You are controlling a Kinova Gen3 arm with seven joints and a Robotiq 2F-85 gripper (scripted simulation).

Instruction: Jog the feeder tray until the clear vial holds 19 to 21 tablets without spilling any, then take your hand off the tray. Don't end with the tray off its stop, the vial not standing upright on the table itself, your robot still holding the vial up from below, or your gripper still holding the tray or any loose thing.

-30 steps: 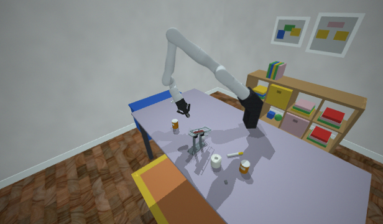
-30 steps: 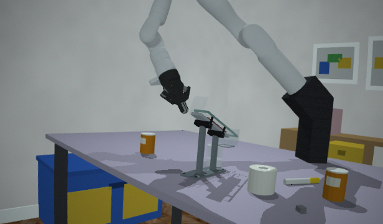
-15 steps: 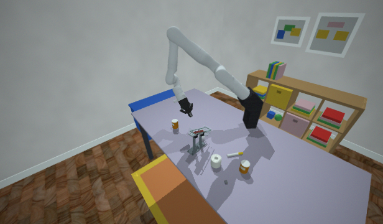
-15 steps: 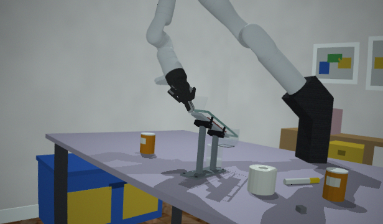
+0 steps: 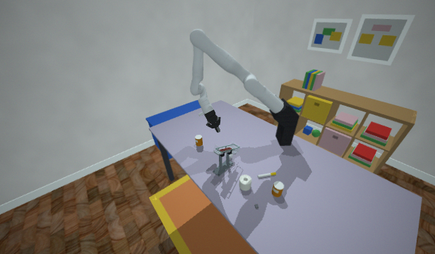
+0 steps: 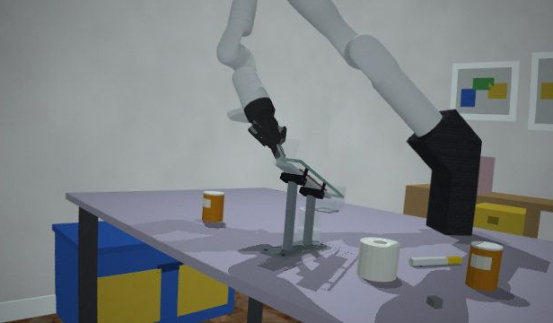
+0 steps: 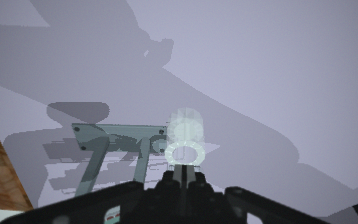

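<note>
Right now my hand is 1 cm short of the clear vial, 10 cm to the right of it and 15 cm above it. Also, from my hand: white-and-yellow marker 2 cm ahead, 41 cm to the left, 18 cm below; feeder tray 12 cm ahead, 13 cm to the left, 3 cm below; white roll 17 cm ahead, 31 cm to the left, 16 cm below.
</note>
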